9 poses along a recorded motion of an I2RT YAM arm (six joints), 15 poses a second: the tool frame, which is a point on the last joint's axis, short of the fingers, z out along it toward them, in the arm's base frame.
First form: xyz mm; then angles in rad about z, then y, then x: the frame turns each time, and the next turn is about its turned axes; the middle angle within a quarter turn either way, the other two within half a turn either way.
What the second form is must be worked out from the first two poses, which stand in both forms.
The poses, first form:
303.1 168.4 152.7 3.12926 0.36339 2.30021
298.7 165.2 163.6 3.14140 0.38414 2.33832
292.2 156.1 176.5 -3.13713 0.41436 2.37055
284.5 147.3 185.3 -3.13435 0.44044 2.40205
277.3 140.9 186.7 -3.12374 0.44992 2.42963
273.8 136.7 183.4 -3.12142 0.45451 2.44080
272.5 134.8 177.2 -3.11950 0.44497 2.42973
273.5 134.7 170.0 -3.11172 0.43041 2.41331
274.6 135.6 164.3 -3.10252 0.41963 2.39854
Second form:
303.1 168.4 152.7 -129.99 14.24 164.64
298.7 165.2 163.6 -131.82 15.09 163.79
292.2 156.1 176.5 -133.24 16.60 162.78
284.5 147.3 185.3 -134.66 18.06 162.07
277.3 140.9 186.7 -135.97 18.51 161.71
273.8 136.7 183.4 -136.51 18.81 161.62
272.5 134.8 177.2 -135.99 18.14 161.73
273.5 134.7 170.0 -135.15 16.94 161.73
274.6 135.6 164.3 -134.36 15.87 161.56

